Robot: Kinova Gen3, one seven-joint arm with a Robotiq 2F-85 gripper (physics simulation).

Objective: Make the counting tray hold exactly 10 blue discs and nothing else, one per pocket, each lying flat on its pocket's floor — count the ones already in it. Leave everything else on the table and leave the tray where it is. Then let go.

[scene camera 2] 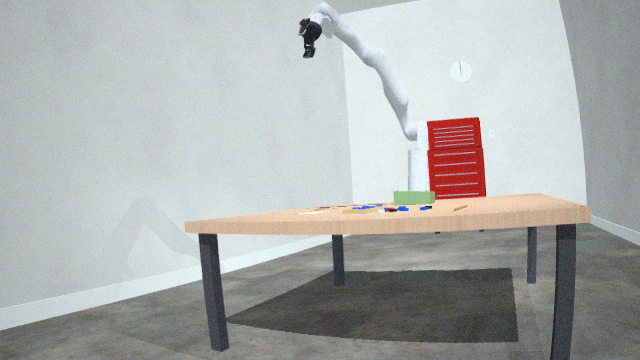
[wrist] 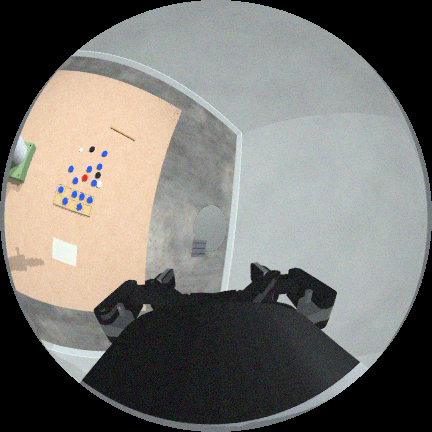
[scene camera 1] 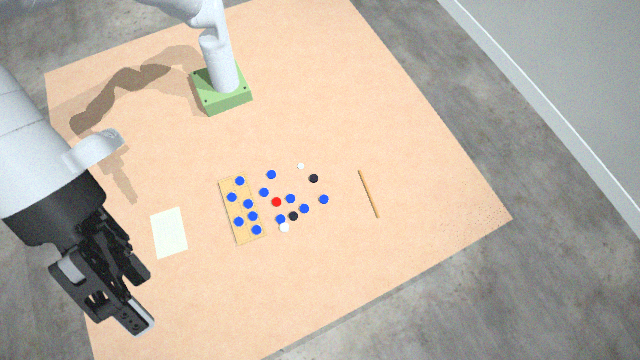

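Note:
The tan counting tray (scene camera 1: 243, 237) (wrist: 87, 210) lies on the table with two rows of pockets. Several blue discs sit in it, one being the disc (scene camera 1: 240, 180) (wrist: 61, 189) at an end. In scene camera 1, the right row has one bare pocket, second from the top; the left row has discs in its second and fourth pockets. Whether they lie fully flat is too small to tell. Several loose blue discs (scene camera 1: 271, 174) (scene camera 1: 324, 199) (wrist: 104, 153) lie right of the tray. My gripper (scene camera 1: 143, 300) (scene camera 2: 304, 41) (wrist: 212, 274) is open and empty, high above the table and away from the tray.
A red disc (scene camera 1: 276, 202), black discs (scene camera 1: 313, 178) (scene camera 1: 293, 216) and white discs (scene camera 1: 300, 166) (scene camera 1: 284, 227) lie among the loose blue ones. A wooden stick (scene camera 1: 369, 194) lies farther right. A paper sheet (scene camera 1: 169, 233) lies left of the tray. The green base (scene camera 1: 227, 104) carries the arm.

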